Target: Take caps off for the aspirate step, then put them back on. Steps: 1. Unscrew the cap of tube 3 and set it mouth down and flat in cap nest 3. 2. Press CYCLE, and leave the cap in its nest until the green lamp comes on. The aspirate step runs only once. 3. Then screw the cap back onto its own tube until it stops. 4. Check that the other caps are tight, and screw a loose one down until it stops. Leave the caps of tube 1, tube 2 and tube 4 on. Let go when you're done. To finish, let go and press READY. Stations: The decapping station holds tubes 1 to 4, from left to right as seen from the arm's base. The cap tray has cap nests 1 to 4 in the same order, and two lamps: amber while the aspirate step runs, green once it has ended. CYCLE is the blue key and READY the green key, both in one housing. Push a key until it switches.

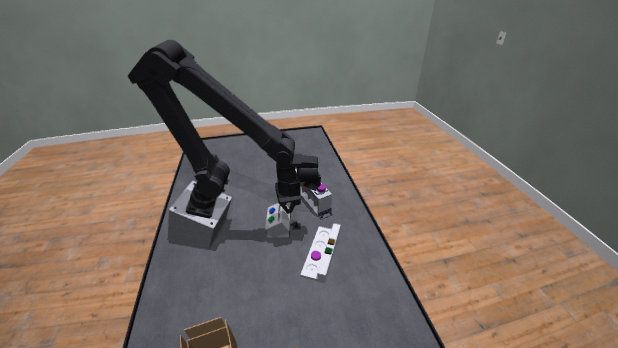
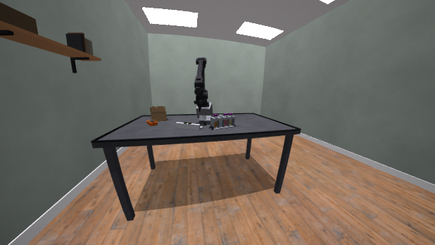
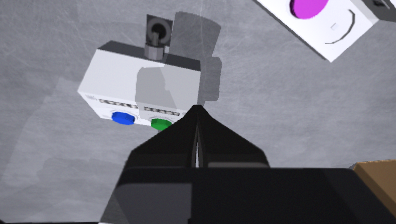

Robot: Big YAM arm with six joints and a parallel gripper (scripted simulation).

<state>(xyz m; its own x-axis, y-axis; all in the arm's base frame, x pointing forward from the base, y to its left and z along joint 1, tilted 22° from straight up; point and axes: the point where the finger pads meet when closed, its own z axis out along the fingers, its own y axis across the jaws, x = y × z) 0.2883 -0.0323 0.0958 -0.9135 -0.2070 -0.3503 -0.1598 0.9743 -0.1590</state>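
The green key lies 70 mm below my hand, 70 mm behind it and 30 mm to the left of it. From my hand the other things lie so: blue key 80 mm to the left, 70 mm below, 70 mm behind; key housing 80 mm below, 60 mm to the left, 50 mm behind; cap 120 mm below, 100 mm to the right, 80 mm ahead.
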